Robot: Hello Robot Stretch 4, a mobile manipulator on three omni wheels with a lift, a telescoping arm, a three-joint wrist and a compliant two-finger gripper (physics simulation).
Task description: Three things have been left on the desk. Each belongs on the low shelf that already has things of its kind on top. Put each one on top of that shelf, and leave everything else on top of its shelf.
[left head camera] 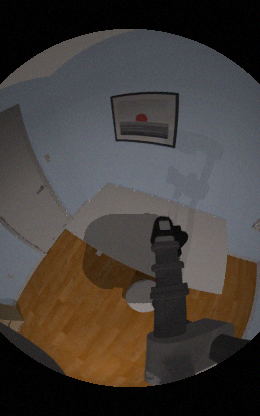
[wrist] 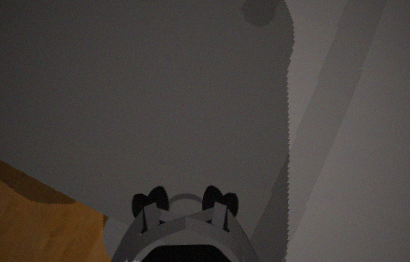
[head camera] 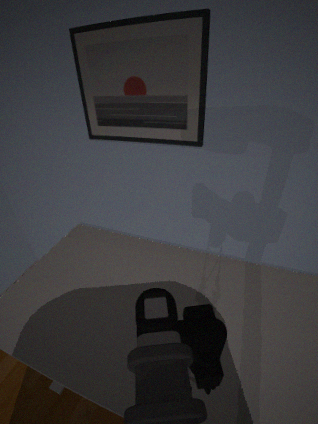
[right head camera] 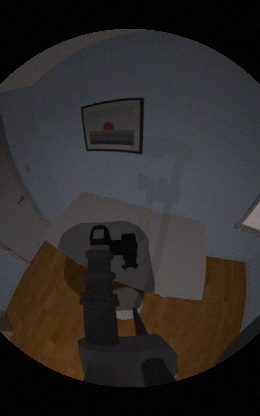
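Pixels of known places: gripper, fingertip midpoint: (wrist: 185, 200) (head camera: 196, 389); robot's base at its link origin: (left head camera: 143, 294) (right head camera: 124, 302).
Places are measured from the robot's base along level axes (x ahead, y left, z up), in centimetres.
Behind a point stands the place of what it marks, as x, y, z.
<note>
My gripper (wrist: 185, 200) @[27.2, -8.7, 83.6] (head camera: 206, 380) (right head camera: 129, 264) @[27.2, -8.7, 83.6] hangs above the pale desk top (head camera: 113, 257) @[93.2, 20.0, 69.3] (left head camera: 124, 198) @[95.2, 20.1, 69.3] (right head camera: 179, 247) @[40.6, -51.9, 69.3] (wrist: 367, 167) @[28.9, -39.4, 69.3], close to its near edge. In the wrist view the two black fingertips stand a little apart, with a small grey round-topped object (wrist: 185, 197) @[27.8, -8.7, 84.8] between them. The gripper is shut on it. I cannot make out what kind of object it is. The room is dim and a large round shadow covers the desk under the arm. No other loose thing shows on the desk, and no low shelf is in view.
A framed picture (head camera: 140, 81) @[105.5, -1.2, 148.9] (left head camera: 145, 119) @[105.0, -2.1, 145.4] hangs on the blue wall behind the desk. A grey door (left head camera: 18, 186) @[82.2, 145.7, 112.8] stands at the left. Wooden floor (left head camera: 77, 309) @[-33.2, 85.9, -2.7] (wrist: 39, 227) @[-4.3, 55.3, -2.7] lies before the desk, and my base (left head camera: 139, 297) @[-1.9, 5.0, 18.7] sits partly under its edge.
</note>
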